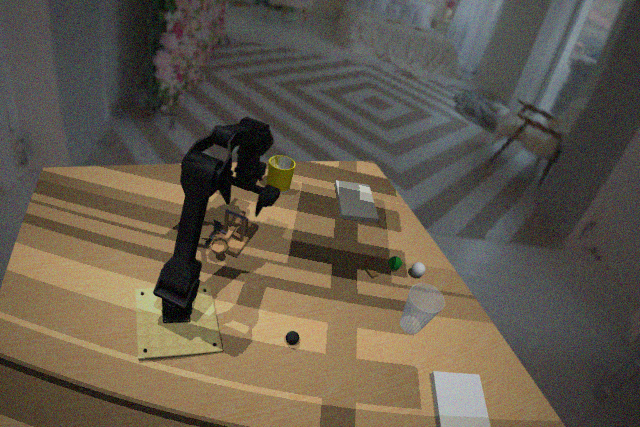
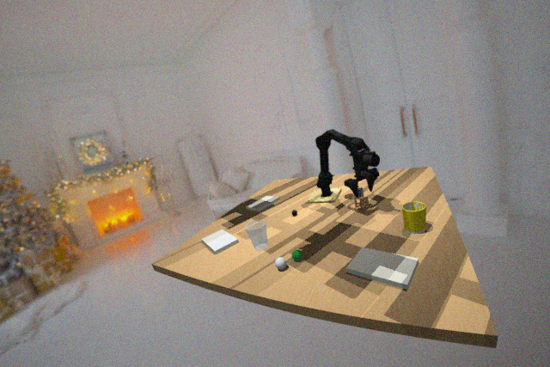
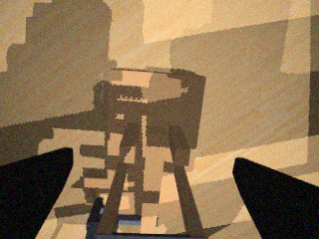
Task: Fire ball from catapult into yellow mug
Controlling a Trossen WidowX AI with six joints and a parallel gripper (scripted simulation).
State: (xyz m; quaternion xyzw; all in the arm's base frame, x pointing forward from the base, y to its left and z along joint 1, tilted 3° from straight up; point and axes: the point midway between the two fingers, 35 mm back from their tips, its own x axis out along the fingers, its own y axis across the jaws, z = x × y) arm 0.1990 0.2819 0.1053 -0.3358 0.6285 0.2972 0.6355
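My gripper tip is now 6 cm short of the dark ball, 38 cm to the left of it and 7 cm above it. Also, from my gripper tip: wooden catapult (5 cm behind, 5 cm to the right, 4 cm below); then small brown block (35 cm ahead, 20 cm to the right, 8 cm below); then yellow mug (17 cm ahead, 23 cm to the left, 6 cm below).
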